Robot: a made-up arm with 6 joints. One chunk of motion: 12 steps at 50 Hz.
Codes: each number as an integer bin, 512 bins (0 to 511) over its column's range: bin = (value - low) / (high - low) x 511, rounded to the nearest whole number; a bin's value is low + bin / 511 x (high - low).
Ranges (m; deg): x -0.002..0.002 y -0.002..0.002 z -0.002..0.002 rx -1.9..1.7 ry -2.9..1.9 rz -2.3..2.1
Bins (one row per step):
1: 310 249 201 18 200 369
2: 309 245 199 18 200 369
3: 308 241 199 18 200 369
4: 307 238 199 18 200 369
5: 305 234 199 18 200 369
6: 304 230 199 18 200 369
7: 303 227 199 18 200 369
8: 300 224 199 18 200 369
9: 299 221 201 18 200 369
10: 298 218 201 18 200 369
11: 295 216 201 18 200 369
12: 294 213 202 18 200 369
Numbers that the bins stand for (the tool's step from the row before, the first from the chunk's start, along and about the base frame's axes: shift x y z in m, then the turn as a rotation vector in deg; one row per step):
1: 0.00043 -0.00005 -0.00043 -1.773 -1.021 0.877
2: 0.00042 -0.00008 -0.00044 -1.773 -1.021 0.877
3: 0.00041 -0.00011 -0.00044 -1.773 -1.021 0.877
4: 0.00040 -0.00014 -0.00044 -1.773 -1.021 0.877
5: 0.00039 -0.00017 -0.00044 -1.773 -1.021 0.877
6: 0.00038 -0.00020 -0.00044 -1.773 -1.021 0.877
7: 0.00037 -0.00022 -0.00044 -1.773 -1.021 0.877
8: 0.00035 -0.00025 -0.00044 -1.773 -1.021 0.877
9: 0.00034 -0.00027 -0.00043 -1.773 -1.021 0.877
10: 0.00033 -0.00029 -0.00043 -1.773 -1.021 0.877
11: 0.00031 -0.00031 -0.00043 -1.773 -1.021 0.877
12: 0.00030 -0.00033 -0.00042 -1.773 -1.021 0.877

